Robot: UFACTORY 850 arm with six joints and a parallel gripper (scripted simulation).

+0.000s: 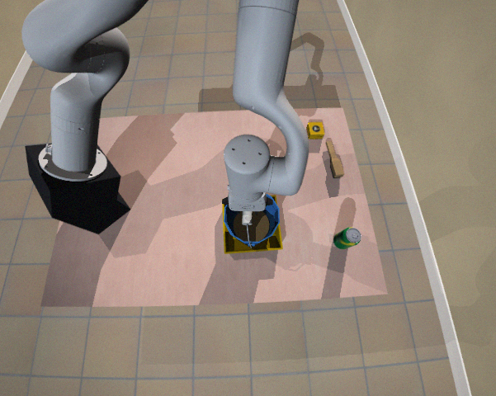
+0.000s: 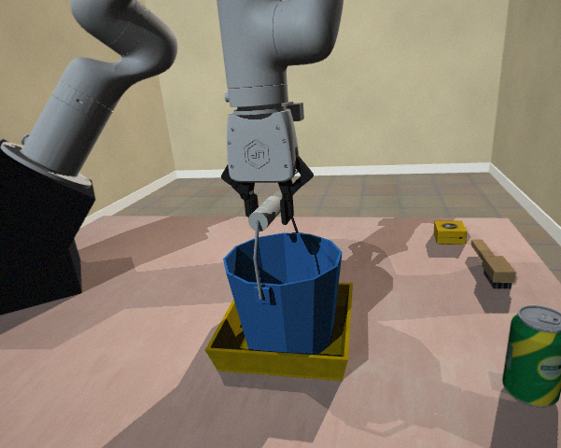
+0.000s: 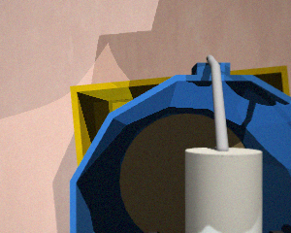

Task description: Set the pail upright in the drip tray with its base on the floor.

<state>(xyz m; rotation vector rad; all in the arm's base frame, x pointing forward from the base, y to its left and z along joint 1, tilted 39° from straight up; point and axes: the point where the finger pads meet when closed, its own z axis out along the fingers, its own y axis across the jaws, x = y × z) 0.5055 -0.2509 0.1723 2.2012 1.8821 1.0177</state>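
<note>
Now: hand 30 mm above the pail handle. From my hand the other things lie so: blue pail 100 mm below, 10 mm ahead; then green can 370 mm ahead, 170 mm below, 70 mm to the right; then yellow drip tray 220 mm below, 10 mm ahead.
</note>
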